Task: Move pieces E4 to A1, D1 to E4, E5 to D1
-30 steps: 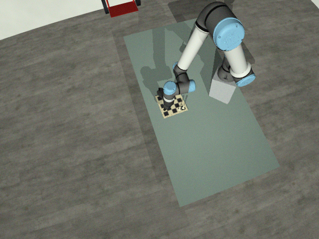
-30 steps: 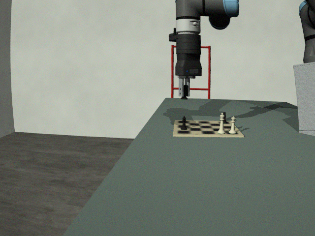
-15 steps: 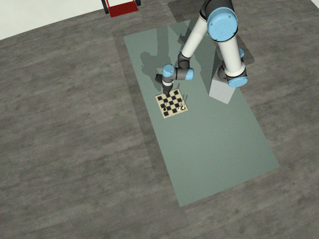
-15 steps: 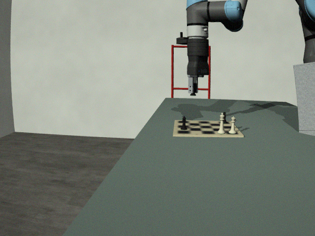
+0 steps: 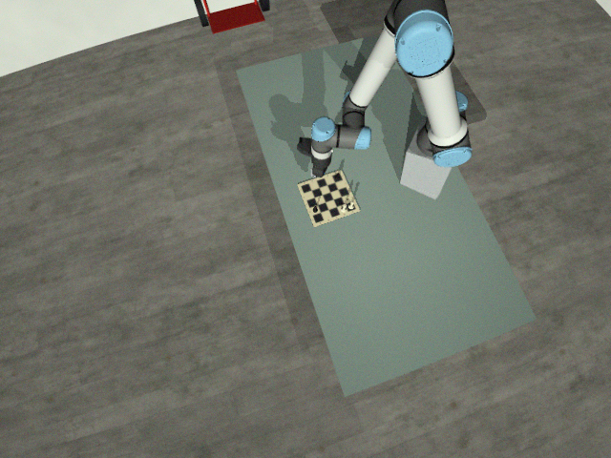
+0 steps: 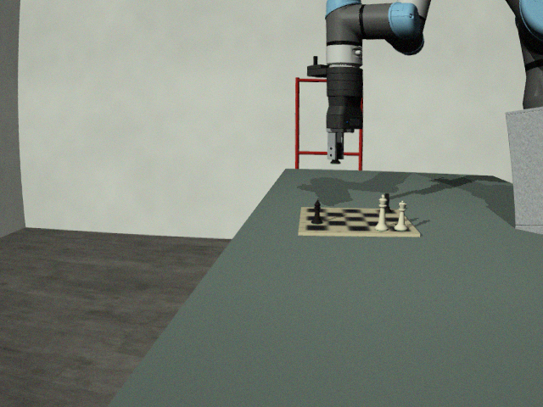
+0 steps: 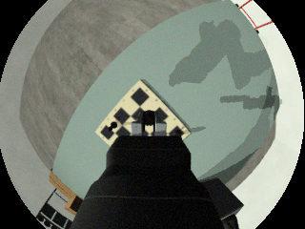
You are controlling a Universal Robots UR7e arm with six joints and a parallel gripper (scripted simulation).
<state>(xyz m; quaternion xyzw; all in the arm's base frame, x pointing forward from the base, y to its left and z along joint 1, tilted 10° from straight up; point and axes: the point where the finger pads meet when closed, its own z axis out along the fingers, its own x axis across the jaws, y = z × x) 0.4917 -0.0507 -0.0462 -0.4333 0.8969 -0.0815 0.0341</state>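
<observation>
The chessboard lies 50 mm behind my hand, 70 mm to the left of it and 130 mm below it. Also, from my hand: dark piece 10 mm below; white king 100 mm behind, 150 mm to the left, 100 mm below; white queen 130 mm behind, 140 mm to the left, 100 mm below.
</observation>
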